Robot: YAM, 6 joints.
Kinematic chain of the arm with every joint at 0, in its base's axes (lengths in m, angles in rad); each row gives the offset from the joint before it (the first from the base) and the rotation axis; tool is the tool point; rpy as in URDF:
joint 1: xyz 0 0 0.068 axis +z
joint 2: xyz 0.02 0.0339 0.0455 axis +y
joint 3: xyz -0.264 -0.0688 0 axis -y
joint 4: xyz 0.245 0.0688 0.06 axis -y
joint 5: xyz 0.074 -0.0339 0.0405 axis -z
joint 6: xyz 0.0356 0 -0.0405 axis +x
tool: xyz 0 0 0 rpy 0 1.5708 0
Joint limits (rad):
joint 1: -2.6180..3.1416
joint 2: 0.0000..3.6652
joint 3: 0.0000..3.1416
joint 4: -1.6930..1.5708
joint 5: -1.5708..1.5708
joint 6: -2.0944..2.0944
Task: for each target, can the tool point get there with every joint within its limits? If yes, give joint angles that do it. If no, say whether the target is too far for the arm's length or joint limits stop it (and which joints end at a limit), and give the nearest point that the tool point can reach.
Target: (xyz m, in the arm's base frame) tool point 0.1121 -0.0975 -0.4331
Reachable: no: joint limits stop it (at a limit: joint 2) | nearest point 0.1235 -0.1075 -0.3702 | short by 0.065 m
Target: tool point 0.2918 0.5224 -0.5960
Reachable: no: too far | nearest point 0.2127 0.3807 -0.3280 | short by 0.313 m
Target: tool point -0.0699 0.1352 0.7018
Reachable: yes | joints 1.9717 1.8901 2.8696 0.9509 -0.3312 0.1730
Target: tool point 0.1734 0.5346 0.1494
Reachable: yes | joints 1.2162 2.6769 1.8956 1.2703 -0.7010 0.7999
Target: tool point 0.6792 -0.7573 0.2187
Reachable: no: too far | nearest point 0.4289 -0.4782 0.1792 | short by 0.377 m
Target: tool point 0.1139 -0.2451 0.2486
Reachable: yes | joints -1.0837 1.2288 0.5973 0.4676 0.4062 -1.2051
